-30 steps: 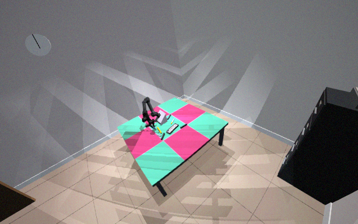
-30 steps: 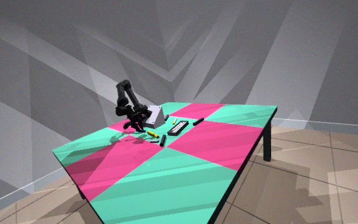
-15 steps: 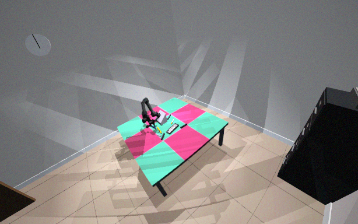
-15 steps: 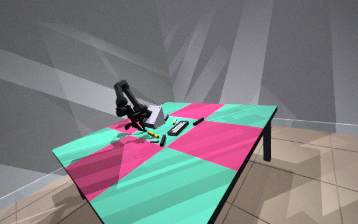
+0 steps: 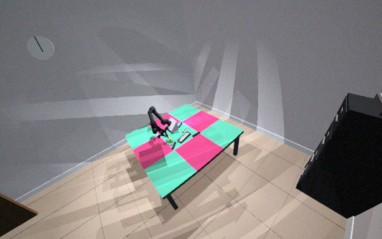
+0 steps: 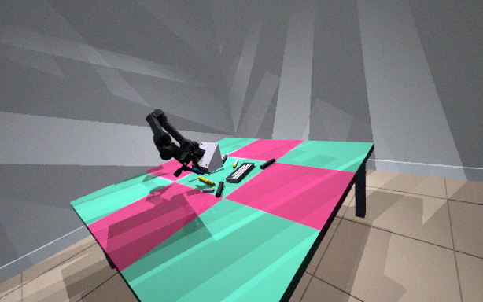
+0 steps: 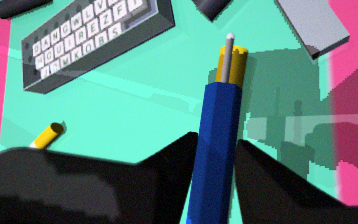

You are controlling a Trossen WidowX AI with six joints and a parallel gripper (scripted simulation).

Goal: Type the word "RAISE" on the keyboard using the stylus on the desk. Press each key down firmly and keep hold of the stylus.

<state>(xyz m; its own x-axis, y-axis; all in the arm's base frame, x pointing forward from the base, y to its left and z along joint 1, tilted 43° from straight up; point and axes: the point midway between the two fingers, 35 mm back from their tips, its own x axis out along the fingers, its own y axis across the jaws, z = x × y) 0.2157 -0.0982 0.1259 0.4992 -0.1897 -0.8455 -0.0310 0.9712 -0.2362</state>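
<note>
The blue stylus is 1 cm ahead of my gripper tip. From my gripper tip the other things lie so: yellow marker: 1 cm behind, 2 cm to the left, 6 cm below; white stylus: 4 cm behind, 27 cm to the left, 6 cm below; grey piece: 9 cm ahead, 2 cm to the right, 7 cm below.
</note>
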